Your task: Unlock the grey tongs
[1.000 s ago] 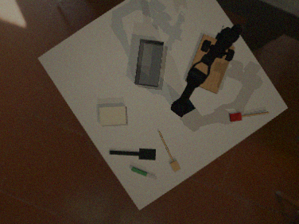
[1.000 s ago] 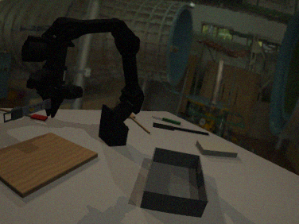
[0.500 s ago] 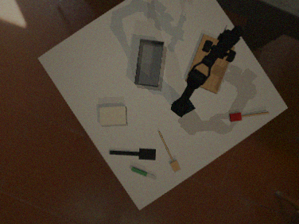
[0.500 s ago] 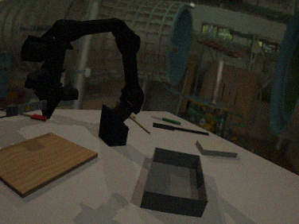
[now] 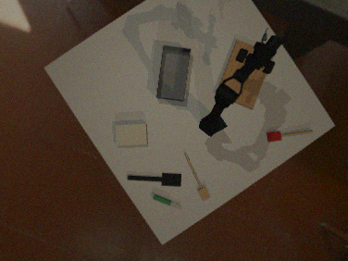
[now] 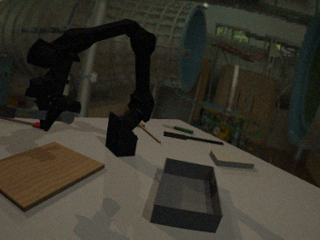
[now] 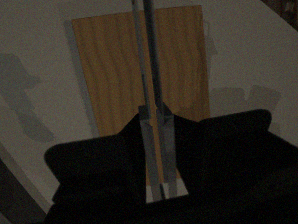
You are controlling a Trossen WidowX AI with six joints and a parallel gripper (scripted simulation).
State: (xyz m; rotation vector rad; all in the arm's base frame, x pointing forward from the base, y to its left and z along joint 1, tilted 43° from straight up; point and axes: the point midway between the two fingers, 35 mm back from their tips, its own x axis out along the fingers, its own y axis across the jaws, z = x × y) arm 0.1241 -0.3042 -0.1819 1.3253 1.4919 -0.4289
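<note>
My gripper tip is 30 mm past the wooden board and 130 mm above it. Round my gripper tip: black spatula (200 mm behind, 810 mm to the left, 140 mm below); cream block (110 mm ahead, 760 mm to the left, 130 mm below); grey roasting tin (230 mm ahead, 340 mm to the left, 110 mm below).
</note>
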